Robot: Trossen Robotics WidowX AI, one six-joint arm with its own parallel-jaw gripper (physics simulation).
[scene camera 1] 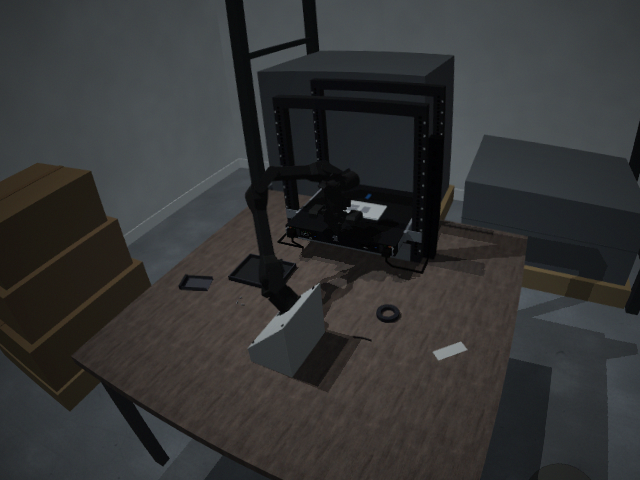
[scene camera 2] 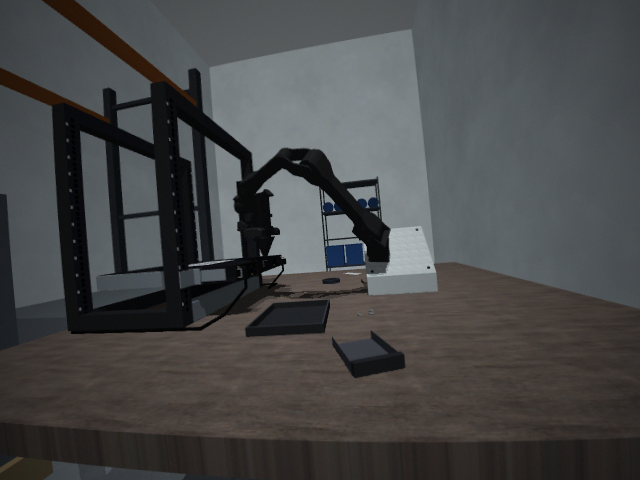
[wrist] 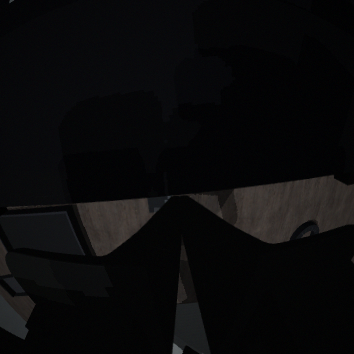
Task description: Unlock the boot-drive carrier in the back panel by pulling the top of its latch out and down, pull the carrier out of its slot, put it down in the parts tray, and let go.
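Frame: origin at the arm's base, x ahead, y left, z up, level; millimetres.
Seen in the pictures: gripper, fingertip midpoint: (scene camera 1: 337,235) (scene camera 2: 265,257) (wrist: 179,203); arm's base, origin of the base link: (scene camera 1: 290,305) (scene camera 2: 378,254).
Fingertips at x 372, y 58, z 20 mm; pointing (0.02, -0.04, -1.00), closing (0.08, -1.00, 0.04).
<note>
Pixels of each thing's middle, then the offset from my fingertips to it. "spot": a spot on its surface instead.
- small grey piece, surface spot: (wrist: 158,202) spot: dx -3, dy +11, dz -7 mm
- larger black tray, body centre: (wrist: 39,248) (scene camera 2: 294,315) (scene camera 1: 262,271) dx -172, dy +234, dz -129 mm
- smaller black tray, body centre: (scene camera 2: 364,349) (wrist: 12,285) (scene camera 1: 195,282) dx -350, dy +422, dz -129 mm
- dark ring, body centre: (wrist: 303,238) (scene camera 1: 387,313) (scene camera 2: 331,280) dx -160, dy -276, dz -131 mm
- white card, body centre: (scene camera 1: 450,350) dx -222, dy -516, dz -138 mm
The dark server chassis (scene camera 1: 395,219) (wrist: 110,50) sits in the rack, its back panel (scene camera 1: 361,245) facing the arm's base. My gripper (scene camera 1: 336,235) (scene camera 2: 265,254) (wrist: 179,203) is shut and empty, pointing down with its fingertips at the panel's upper edge. In the wrist view a small grey piece (wrist: 158,202) shows past that edge, just left of the fingertips; I cannot tell whether it is the carrier's latch. The carrier and its slot are too dark to make out. The larger black tray (scene camera 1: 242,281) (scene camera 2: 286,329) (wrist: 80,231), seemingly the parts tray, lies on the table.
The black rack frame (scene camera 1: 351,104) (scene camera 2: 161,206) surrounds the chassis, with cables hanging at both sides. A smaller black tray (scene camera 2: 379,364), a dark ring (scene camera 1: 379,313) (scene camera 2: 330,281) and a white card (scene camera 1: 449,350) lie on the table. A white wedge (scene camera 1: 305,335) (scene camera 2: 403,283) stands at the arm's base.
</note>
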